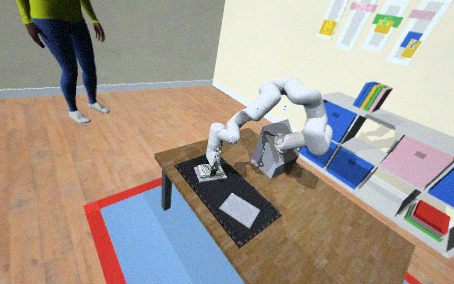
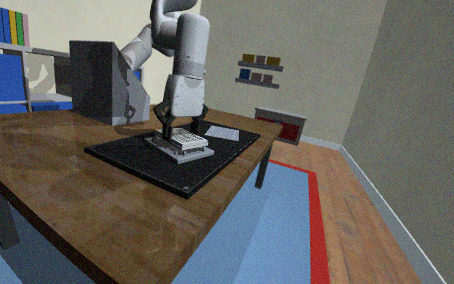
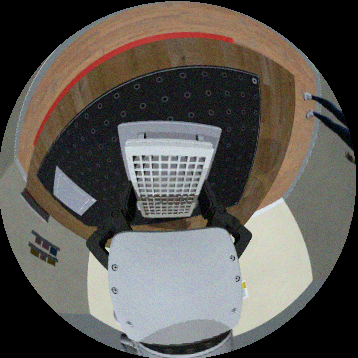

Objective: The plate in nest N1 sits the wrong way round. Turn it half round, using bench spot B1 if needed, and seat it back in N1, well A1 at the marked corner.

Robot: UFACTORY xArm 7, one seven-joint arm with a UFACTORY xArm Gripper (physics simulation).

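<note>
The white plate with its grid of square wells lies level over nest N1, low between its posts. Whether it rests fully on the nest cannot be told. Nest N1, a light grey base, shows around the plate's edge. Its A1 mark cannot be made out. My gripper points down and is shut on the plate, one black finger on each long side. Bench spot B1, a pale flat rectangle, lies apart from the nest.
A black mat with small holes lies under the nest and B1, on the wooden table. A grey block stands at the arm's base. A person stands beyond the table.
</note>
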